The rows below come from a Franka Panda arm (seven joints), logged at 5 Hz.
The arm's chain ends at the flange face. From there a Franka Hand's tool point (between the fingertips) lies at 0.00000 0.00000 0.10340 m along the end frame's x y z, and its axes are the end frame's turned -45 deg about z.
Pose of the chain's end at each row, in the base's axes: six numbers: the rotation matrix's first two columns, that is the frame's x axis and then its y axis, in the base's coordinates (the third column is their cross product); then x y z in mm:
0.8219 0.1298 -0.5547 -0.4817 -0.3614 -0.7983 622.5 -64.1 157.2
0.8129 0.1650 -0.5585 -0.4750 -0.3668 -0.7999 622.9 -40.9 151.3
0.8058 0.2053 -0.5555 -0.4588 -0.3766 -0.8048 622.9 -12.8 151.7
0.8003 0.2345 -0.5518 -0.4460 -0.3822 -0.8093 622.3 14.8 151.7
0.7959 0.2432 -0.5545 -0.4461 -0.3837 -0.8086 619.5 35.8 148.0
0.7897 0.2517 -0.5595 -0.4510 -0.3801 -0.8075 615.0 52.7 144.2
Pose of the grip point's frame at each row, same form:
0.9218 0.3473 0.1723 0.2406 -0.1638 -0.9567 591.1 31.4 133.0
0.9107 0.3760 0.1707 0.2389 -0.1427 -0.9605 588.1 53.8 128.6
0.8942 0.4115 0.1763 0.2454 -0.1211 -0.9619 584.2 80.6 130.1
0.8813 0.4361 0.1821 0.2505 -0.1044 -0.9624 580.9 107.2 130.9
0.8782 0.4433 0.1797 0.2473 -0.0993 -0.9639 577.2 127.9 127.6
0.8773 0.4468 0.1754 0.2395 -0.0908 -0.9666 572.0 144.7 124.9

